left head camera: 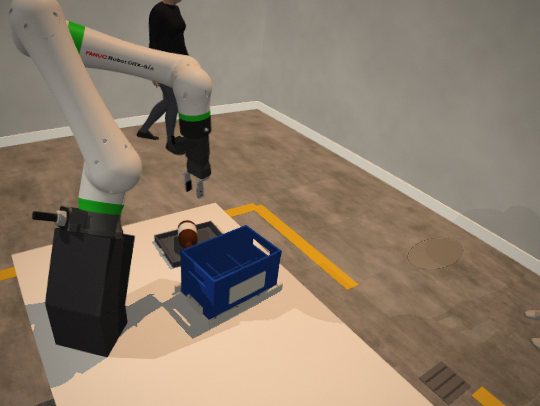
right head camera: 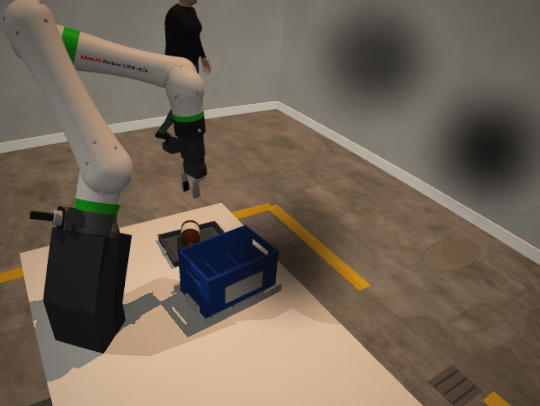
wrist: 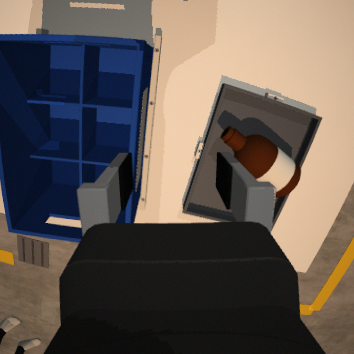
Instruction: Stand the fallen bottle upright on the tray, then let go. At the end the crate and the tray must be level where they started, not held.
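Places are measured from the arm's base along level axes (x right, y ahead, z up), in centimetres.
Pixels of known places: gripper, between the fingertips: (left head camera: pixel 194 193) (right head camera: pixel 191 193) (wrist: pixel 174 169); arm's base, origin of its link: (left head camera: pixel 96 232) (right head camera: pixel 93 231).
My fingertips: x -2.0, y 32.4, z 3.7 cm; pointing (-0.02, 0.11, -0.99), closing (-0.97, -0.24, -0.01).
Observation:
Ahead of a thing's pixels: the offset from my fingertips to its middle. "*": to the spot under its first point. Level surfaces: height alone.
A brown bottle @[dx -16.8, dy +5.9, dz -29.8 cm] (left head camera: pixel 188 236) (right head camera: pixel 190 234) (wrist: pixel 257 155) with a white label lies on its side on the dark grey tray (left head camera: pixel 169 254) (right head camera: pixel 172 253) (wrist: pixel 200 192). In the wrist view its neck points to the upper left and its base is near the tray's right wall. The blue crate @[dx +12.7, dy +7.1, dz -25.3 cm] (left head camera: pixel 197 287) (right head camera: pixel 195 285) (wrist: pixel 136 115) stands level beside the tray, with dividers inside. My gripper (left head camera: pixel 194 188) (right head camera: pixel 190 187) (wrist: pixel 174 169) is open and empty, high above the table. In the wrist view its right finger overlaps part of the bottle and tray.
The crate sits in a grey metal fixture @[* dx +3.5, dy +1.3, dz -31.0 cm] (wrist: pixel 150 102) on the pale table @[dz -34.0 cm] (left head camera: pixel 240 360) (right head camera: pixel 240 360). The robot's black pedestal (left head camera: pixel 87 295) (right head camera: pixel 85 292) stands at the table's left. A person in dark clothes (left head camera: pixel 167 30) (right head camera: pixel 184 30) is behind the arm. Yellow lines (left head camera: pixel 305 245) (right head camera: pixel 320 245) mark the floor.

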